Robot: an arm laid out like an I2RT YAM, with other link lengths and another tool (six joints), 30 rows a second.
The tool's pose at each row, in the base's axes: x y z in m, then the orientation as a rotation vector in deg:
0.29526 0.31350 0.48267 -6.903 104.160 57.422
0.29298 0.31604 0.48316 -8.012 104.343 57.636
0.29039 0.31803 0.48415 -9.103 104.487 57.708
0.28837 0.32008 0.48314 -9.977 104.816 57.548
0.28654 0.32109 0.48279 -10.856 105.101 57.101
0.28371 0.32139 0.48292 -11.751 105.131 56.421
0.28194 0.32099 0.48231 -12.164 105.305 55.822
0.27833 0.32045 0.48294 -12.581 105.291 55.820
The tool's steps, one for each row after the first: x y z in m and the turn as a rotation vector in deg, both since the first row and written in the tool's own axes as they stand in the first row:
0.00158 0.00306 0.00000 -0.547 0.618 -0.502
0.00272 0.00621 -0.00066 -1.008 1.172 -1.080
0.00522 0.00796 -0.00059 -1.169 1.759 -1.598
0.00673 0.00933 -0.00117 -1.164 2.255 -2.290
0.00809 0.01100 -0.00303 -1.099 2.497 -3.193
0.00930 0.01127 -0.00450 -0.836 2.694 -3.720
0.01034 0.01307 -0.00756 -1.015 2.847 -3.973

